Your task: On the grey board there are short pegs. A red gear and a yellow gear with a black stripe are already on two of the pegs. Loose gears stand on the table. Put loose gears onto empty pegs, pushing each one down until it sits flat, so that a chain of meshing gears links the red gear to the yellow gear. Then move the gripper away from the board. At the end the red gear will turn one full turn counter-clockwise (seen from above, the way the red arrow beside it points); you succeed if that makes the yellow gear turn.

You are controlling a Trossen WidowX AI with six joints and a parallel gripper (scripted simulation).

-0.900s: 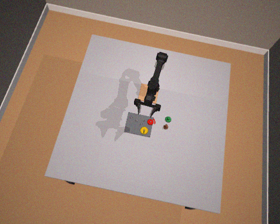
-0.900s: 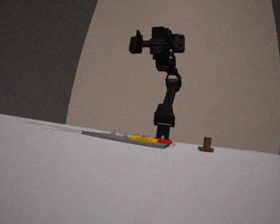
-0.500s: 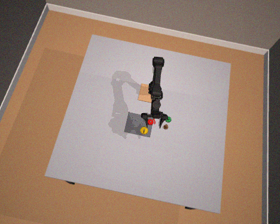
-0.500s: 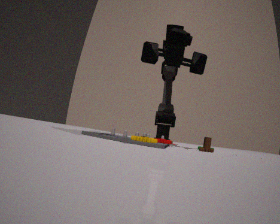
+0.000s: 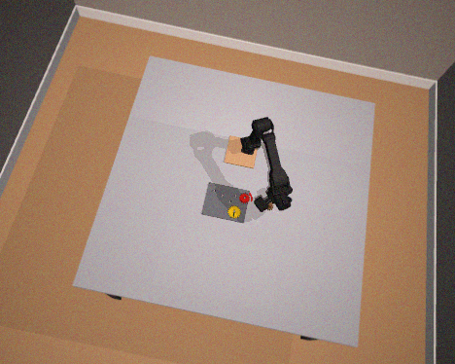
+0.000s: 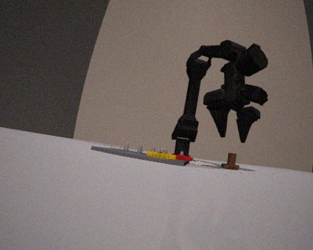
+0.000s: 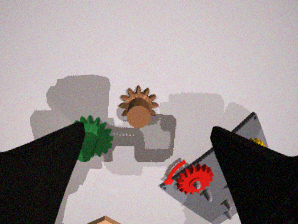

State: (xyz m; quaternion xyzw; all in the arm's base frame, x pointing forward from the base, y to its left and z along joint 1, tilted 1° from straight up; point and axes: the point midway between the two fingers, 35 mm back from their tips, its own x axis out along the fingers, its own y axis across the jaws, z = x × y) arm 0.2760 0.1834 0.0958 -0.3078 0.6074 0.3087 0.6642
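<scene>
Right now my gripper tip is 1 cm past the brown gear and 6 cm above it. The rest, counted from my gripper tip: green gear 8 cm behind, 6 cm below; then yellow gear 8 cm ahead, 16 cm to the right, 6 cm below; then red gear 1 cm behind, 13 cm to the right, 6 cm below.
</scene>
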